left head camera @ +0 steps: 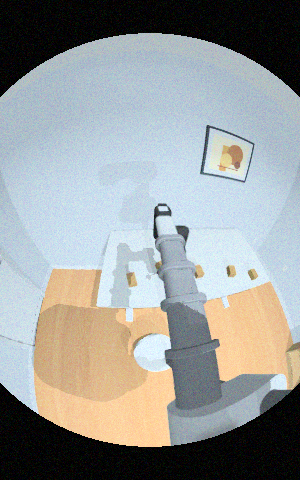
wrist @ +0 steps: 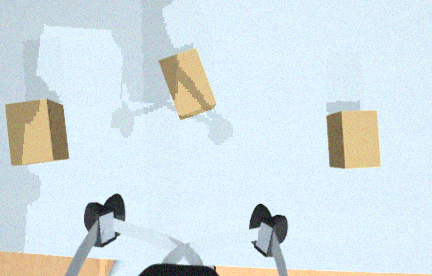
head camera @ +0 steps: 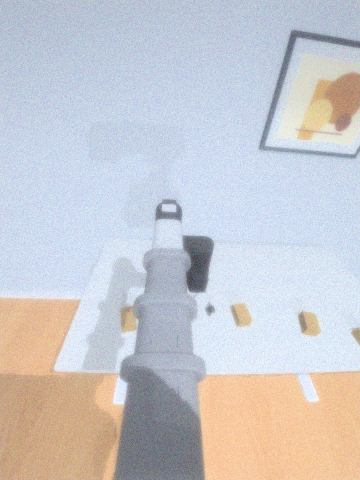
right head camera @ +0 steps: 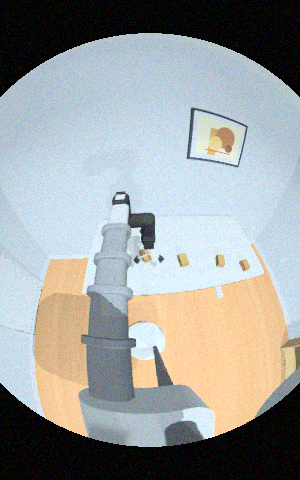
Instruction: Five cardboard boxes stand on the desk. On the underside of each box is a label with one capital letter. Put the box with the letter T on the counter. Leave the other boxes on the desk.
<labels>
The same spot on a framed picture: [right head camera: 213,137] is [head camera: 318,103]. One and the same spot on a white desk: [right head camera: 201,237] is [head camera: 271,280].
</labels>
